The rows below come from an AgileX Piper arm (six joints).
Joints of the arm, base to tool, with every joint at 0 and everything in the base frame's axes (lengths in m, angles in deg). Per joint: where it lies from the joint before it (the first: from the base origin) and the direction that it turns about. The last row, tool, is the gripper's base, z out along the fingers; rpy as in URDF.
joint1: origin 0.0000 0.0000 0.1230 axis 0 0 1
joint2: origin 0.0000 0.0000 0.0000 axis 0 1 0
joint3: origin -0.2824 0.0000 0.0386 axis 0 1 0
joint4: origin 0.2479 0.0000 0.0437 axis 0.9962 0 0.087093
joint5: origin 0.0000 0.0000 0.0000 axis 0 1 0
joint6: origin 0.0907 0.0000 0.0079 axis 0.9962 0 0.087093
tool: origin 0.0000 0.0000 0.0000 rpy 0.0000 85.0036 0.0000
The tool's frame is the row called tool.
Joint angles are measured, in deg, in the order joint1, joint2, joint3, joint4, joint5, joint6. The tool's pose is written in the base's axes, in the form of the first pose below.
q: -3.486 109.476 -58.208 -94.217 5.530 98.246
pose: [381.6 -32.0 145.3 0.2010 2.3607 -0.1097]
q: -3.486 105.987 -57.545 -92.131 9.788 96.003
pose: [375.9 -38.4 166.1 0.2338 2.3053 -0.1950]
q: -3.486 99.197 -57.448 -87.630 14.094 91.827
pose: [365.5 -44.5 209.6 0.2840 2.1943 -0.2653]
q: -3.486 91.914 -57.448 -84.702 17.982 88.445
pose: [348.9 -49.3 254.8 0.3225 2.0776 -0.3244]
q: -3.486 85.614 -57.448 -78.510 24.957 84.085
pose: [326.0 -57.6 289.5 0.4404 1.9954 -0.4044]
